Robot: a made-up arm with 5 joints. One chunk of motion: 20 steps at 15 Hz.
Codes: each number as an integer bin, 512 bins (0 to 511) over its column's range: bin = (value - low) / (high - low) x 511, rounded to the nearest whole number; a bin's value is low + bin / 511 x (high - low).
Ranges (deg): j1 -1.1..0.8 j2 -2.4..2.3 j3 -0.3..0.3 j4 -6..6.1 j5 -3.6..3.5
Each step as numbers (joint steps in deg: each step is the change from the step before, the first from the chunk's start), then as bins.
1 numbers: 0.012 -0.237 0.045 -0.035 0.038
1 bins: 299 235 294 252 262
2 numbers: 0.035 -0.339 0.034 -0.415 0.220
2 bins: 305 224 284 236 275
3 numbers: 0.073 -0.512 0.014 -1.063 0.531
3 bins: 315 205 267 208 297
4 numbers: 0.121 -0.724 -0.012 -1.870 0.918
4 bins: 328 182 245 174 325
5 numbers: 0.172 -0.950 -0.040 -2.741 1.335
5 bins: 342 158 221 138 355
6 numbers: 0.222 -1.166 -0.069 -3.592 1.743
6 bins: 356 134 197 102 385
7 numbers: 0.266 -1.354 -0.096 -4.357 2.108
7 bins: 367 114 174 69 411
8 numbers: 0.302 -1.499 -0.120 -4.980 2.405
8 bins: 377 98 153 43 432
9 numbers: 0.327 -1.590 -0.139 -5.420 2.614
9 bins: 384 88 137 24 447
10 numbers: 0.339 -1.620 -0.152 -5.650 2.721
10 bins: 387 85 126 15 455
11 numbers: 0.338 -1.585 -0.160 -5.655 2.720
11 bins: 387 89 119 15 455
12 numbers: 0.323 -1.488 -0.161 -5.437 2.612
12 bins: 383 99 118 24 447
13 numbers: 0.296 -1.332 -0.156 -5.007 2.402
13 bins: 375 116 123 42 432
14 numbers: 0.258 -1.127 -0.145 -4.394 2.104
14 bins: 365 138 132 68 411
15 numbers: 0.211 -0.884 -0.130 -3.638 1.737
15 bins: 353 165 145 100 384
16 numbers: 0.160 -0.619 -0.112 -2.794 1.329
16 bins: 339 194 160 135 355
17 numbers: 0.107 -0.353 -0.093 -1.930 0.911
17 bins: 325 223 176 172 325
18 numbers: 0.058 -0.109 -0.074 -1.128 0.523
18 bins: 311 249 192 206 297
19 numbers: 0.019 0.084 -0.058 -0.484 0.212
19 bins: 301 270 206 233 274
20 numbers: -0.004 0.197 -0.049 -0.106 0.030
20 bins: 295 282 214 249 261
